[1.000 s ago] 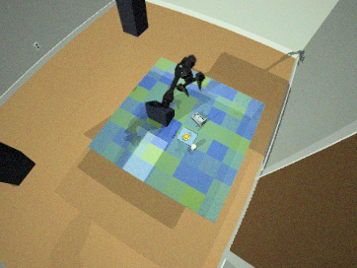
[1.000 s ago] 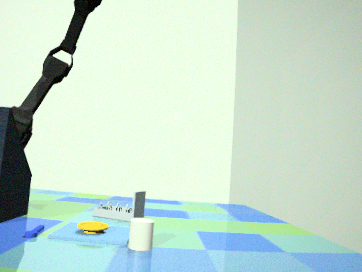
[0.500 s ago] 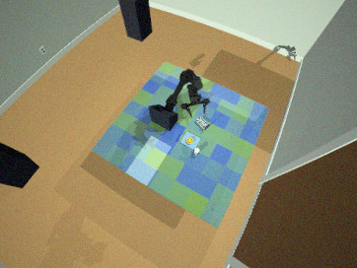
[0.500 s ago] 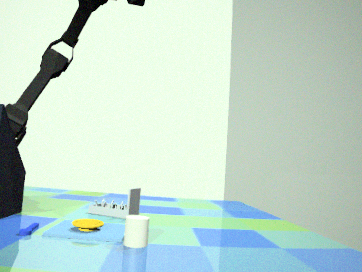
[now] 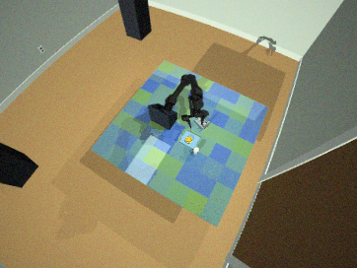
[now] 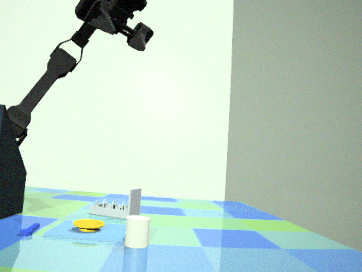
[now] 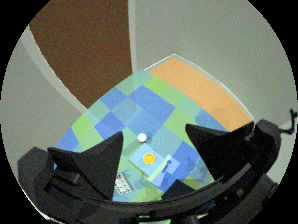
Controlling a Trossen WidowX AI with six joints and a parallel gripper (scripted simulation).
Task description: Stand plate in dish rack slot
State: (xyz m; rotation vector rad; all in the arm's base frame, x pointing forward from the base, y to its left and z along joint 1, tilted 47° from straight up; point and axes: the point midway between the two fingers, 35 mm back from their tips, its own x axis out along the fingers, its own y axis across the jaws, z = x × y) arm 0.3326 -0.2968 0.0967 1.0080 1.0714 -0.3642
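The small yellow plate lies 5 cm behind my gripper tip, 4 cm to the left of it and 38 cm below it. From my gripper tip the other things lie so: small blue block 16 cm behind, 1 cm to the left, 39 cm below; light blue flat sheet 5 cm behind, 5 cm to the left, 40 cm below; white cylinder 5 cm ahead, 2 cm to the right, 37 cm below.
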